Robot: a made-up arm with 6 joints. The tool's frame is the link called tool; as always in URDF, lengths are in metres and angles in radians. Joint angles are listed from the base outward.
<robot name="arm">
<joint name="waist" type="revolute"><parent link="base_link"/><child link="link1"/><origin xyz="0 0 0.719" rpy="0 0 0"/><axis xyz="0 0 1"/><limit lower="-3.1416" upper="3.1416"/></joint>
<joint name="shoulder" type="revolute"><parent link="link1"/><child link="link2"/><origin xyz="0.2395 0 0" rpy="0 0 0"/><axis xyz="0 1 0"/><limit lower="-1.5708" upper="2.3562"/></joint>
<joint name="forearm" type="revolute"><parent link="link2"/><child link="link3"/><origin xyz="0 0 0.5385" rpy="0 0 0"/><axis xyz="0 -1 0"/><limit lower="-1.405" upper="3.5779"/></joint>
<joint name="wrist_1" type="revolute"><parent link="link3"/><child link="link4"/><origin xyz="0 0 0.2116" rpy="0 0 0"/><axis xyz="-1 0 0"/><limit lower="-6.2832" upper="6.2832"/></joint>
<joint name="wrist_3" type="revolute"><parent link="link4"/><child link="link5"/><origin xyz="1.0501 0 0" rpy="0 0 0"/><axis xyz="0 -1 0"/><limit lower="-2.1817" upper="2.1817"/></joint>
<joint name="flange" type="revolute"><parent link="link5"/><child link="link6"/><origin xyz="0.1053 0 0" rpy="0 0 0"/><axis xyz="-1 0 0"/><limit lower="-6.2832" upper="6.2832"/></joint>
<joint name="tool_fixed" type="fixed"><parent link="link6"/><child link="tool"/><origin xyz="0 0 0" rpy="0 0 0"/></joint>
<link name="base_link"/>
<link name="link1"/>
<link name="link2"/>
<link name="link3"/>
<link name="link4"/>
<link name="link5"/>
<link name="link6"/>
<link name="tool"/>
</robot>
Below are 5 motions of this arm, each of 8 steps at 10 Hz.
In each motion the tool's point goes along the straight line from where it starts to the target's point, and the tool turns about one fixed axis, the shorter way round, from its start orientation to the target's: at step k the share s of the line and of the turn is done. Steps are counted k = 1, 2, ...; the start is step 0. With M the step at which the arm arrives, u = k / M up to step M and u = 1 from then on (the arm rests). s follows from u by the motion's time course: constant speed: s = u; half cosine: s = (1 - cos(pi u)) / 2; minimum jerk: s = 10 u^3 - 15 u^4 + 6 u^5.
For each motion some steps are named. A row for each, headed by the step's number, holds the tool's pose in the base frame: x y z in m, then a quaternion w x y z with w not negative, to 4 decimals.
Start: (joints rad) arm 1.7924 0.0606 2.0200 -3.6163 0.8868 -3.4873
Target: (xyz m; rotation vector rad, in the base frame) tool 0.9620 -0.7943 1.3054 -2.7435 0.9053 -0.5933
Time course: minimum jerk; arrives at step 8
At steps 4, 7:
4: 0.4935 -0.5376 1.7713 0.0939 0.7728 -0.2490 0.5762
7: 0.9470 -0.7861 1.3204 0.0900 -0.9239 0.3047 -0.2134

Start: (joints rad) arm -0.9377 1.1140 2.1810 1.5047 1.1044 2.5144
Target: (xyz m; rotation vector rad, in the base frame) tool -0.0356 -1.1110 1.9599 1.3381 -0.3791 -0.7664
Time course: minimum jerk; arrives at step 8
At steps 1, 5, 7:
1: 0.6920 -0.8055 2.0218 0.7637 0.5750 -0.0552 0.2883
5: 0.1679 -1.0256 1.9772 0.7517 0.6206 -0.1436 -0.1706
7: -0.0237 -1.1060 1.9609 0.7046 0.6027 -0.1688 -0.3343

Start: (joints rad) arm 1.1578 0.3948 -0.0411 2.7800 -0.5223 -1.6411
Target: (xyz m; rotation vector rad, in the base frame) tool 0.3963 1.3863 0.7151 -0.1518 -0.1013 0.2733
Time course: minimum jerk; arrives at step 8
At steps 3, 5, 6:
3: 0.5843 1.4325 0.9002 0.8392 -0.3774 -0.2243 0.3210
5: 0.4677 1.4039 0.7854 0.9504 -0.1948 -0.1193 0.2111
6: 0.4232 1.3929 0.7415 0.9759 -0.1208 -0.0766 0.1648

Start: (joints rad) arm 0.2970 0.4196 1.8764 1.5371 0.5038 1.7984
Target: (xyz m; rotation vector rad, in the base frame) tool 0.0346 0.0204 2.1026 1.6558 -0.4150 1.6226
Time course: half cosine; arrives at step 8
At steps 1, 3, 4, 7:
1: 0.3337 0.1536 2.3598 0.1438 0.6738 0.2095 0.6938
3: 0.2496 0.1161 2.2874 0.2163 0.6809 0.1059 0.6917
4: 0.1901 0.0896 2.2363 0.2655 0.6792 0.0314 0.6835
7: 0.0464 0.0257 2.1128 0.3749 0.6529 -0.1482 0.6412

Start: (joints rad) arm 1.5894 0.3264 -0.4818 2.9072 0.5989 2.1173
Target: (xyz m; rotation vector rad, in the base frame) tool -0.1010 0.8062 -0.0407 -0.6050 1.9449 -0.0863
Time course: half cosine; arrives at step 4
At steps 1, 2, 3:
1: -0.0473 1.2349 0.4321 0.6402 -0.0930 0.7438 0.1683
2: -0.0696 1.0573 0.2363 0.5982 -0.1610 0.7805 0.0844
3: -0.0918 0.8797 0.0404 0.5474 -0.2265 0.8056 -0.0007

